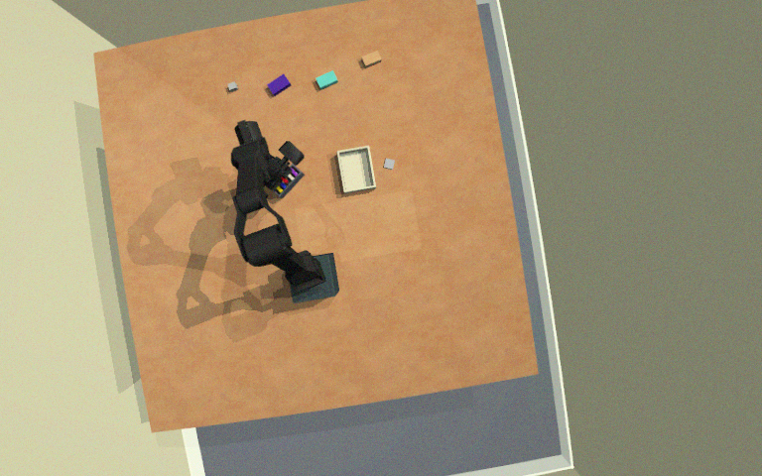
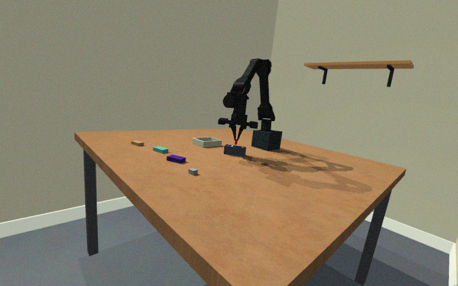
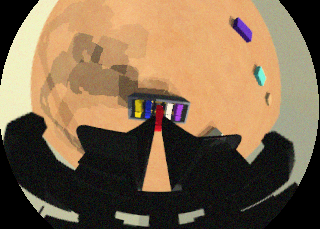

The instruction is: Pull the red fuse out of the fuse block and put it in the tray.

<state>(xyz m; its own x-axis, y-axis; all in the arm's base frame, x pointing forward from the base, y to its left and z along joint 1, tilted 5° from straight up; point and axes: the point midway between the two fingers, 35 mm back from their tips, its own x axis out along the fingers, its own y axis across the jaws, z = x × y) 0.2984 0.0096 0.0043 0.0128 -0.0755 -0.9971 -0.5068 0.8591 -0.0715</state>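
Right now my gripper tip is 30 mm past the tray, 220 mm to the left of it and 70 mm above it. Round my gripper tip: teal block 280 mm ahead, 210 mm to the right, 60 mm below; then purple block 310 mm ahead, 60 mm to the right, 60 mm below; then red fuse 10 mm below.
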